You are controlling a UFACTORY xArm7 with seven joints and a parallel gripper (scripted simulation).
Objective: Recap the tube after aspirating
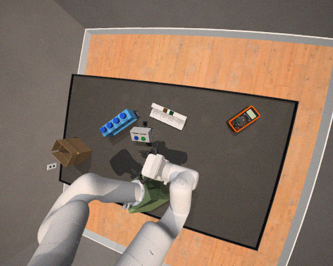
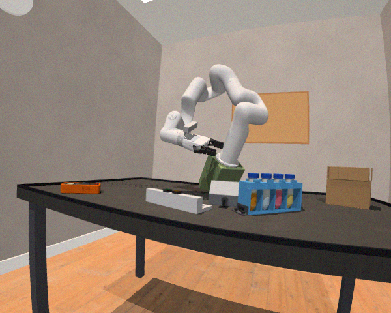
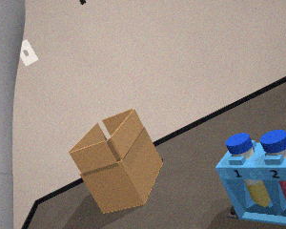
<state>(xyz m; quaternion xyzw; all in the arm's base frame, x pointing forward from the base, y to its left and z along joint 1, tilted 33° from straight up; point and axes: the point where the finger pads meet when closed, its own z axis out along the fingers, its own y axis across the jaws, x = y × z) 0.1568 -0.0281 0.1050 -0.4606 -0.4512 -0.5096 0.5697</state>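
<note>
Right now the tube neck is 18 cm ahead of my hand, 20 cm to the left of it and 10 cm below it. From my hand the other things lie so: blue cycle key (7 cm ahead, 10 cm to the left, 14 cm below); then key housing (9 cm ahead, 8 cm to the left, 16 cm below); then green ready key (8 cm ahead, 6 cm to the left, 14 cm below).
</note>
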